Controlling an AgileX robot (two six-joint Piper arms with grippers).
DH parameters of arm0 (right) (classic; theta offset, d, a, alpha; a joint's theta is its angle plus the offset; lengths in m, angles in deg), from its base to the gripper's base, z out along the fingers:
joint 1: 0 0.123 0 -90
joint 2: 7.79 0 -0.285 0
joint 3: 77.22 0 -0.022 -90
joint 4: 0 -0.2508 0 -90
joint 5: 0 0 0.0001 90
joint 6: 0 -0.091 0 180
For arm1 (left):
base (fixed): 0 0 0 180
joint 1: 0 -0.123 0 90
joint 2: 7.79 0 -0.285 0
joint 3: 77.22 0 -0.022 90
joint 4: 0 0.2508 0 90
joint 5: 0 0 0.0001 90
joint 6: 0 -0.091 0 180
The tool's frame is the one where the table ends.
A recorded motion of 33 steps. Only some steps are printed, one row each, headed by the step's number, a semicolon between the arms.
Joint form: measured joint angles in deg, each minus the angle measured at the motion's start. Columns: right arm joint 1, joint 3, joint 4, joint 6, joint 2, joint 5; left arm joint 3, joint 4, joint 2, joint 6, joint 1, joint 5.
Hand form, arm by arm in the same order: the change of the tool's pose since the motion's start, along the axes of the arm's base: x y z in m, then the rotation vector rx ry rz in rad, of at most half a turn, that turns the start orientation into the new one. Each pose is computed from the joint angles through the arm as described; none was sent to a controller.
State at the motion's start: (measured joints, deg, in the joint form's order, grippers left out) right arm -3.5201 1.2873 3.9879 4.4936 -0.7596 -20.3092; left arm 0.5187 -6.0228 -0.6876 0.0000 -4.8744 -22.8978
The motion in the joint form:
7: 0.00 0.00 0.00 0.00 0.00 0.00; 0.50 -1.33 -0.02 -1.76 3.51 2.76
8: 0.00 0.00 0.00 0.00 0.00 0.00; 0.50 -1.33 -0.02 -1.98 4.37 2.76
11: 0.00 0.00 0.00 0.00 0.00 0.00; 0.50 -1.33 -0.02 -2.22 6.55 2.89
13: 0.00 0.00 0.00 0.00 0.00 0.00; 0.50 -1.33 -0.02 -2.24 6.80 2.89
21: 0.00 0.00 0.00 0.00 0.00 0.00; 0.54 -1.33 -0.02 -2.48 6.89 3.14
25: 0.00 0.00 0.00 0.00 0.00 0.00; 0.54 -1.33 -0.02 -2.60 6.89 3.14
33: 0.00 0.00 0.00 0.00 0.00 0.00; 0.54 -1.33 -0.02 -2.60 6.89 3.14
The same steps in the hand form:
7: 0.0000 0.0000 0.0000 0.0000 0.0000 0.0000; 0.0013 -0.0034 0.0014 0.0080 -0.0404 -0.0664
8: 0.0000 0.0000 0.0000 0.0000 0.0000 0.0000; 0.0013 -0.0042 0.0014 0.0114 -0.0405 -0.0824
11: 0.0000 0.0000 0.0000 0.0000 0.0000 0.0000; 0.0012 -0.0062 0.0016 0.0147 -0.0430 -0.1214
13: 0.0000 0.0000 0.0000 0.0000 0.0000 0.0000; 0.0011 -0.0065 0.0016 0.0150 -0.0430 -0.1258
21: 0.0000 0.0000 0.0000 0.0000 0.0000 0.0000; 0.0013 -0.0065 0.0017 0.0190 -0.0467 -0.1280
25: 0.0000 0.0000 0.0000 0.0000 0.0000 0.0000; 0.0013 -0.0065 0.0017 0.0210 -0.0468 -0.1286
33: 0.0000 0.0000 0.0000 0.0000 0.0000 0.0000; 0.0013 -0.0065 0.0017 0.0210 -0.0468 -0.1286

